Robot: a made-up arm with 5 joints.
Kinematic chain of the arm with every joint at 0, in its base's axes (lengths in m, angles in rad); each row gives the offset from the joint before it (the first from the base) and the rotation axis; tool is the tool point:
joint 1: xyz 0 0 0.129 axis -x
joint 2: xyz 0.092 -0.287 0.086 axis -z
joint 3: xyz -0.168 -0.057 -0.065 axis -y
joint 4: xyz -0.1 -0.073 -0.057 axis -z
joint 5: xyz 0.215 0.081 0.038 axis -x
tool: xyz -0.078 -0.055 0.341
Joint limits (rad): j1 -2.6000..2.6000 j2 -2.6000..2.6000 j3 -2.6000..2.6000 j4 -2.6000..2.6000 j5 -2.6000..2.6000
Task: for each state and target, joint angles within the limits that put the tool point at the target. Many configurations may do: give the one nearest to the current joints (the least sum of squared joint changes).
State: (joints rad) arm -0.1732 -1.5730 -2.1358 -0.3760 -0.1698
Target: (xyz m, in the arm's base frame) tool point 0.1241 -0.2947 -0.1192
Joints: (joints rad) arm 0.0293 -1.5322 -2.5708 -0.3894 0.0689
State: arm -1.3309 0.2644 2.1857 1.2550 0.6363
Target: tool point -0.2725 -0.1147 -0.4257
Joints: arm -0.9157 0.0388 2.6000 1.2843 0.1786
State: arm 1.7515 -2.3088 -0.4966 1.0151 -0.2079
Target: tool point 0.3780 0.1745 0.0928
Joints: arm 1.9031 -2.5495 -0.8091 0.4098 -0.8522
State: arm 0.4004 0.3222 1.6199 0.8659 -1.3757
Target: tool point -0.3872 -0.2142 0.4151
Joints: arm 0.9572 0.8441 1.4676 0.2988 -1.0772
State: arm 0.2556 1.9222 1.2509 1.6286 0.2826
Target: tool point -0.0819 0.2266 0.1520
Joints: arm 0.1233 1.6328 1.6692 1.1300 0.2568
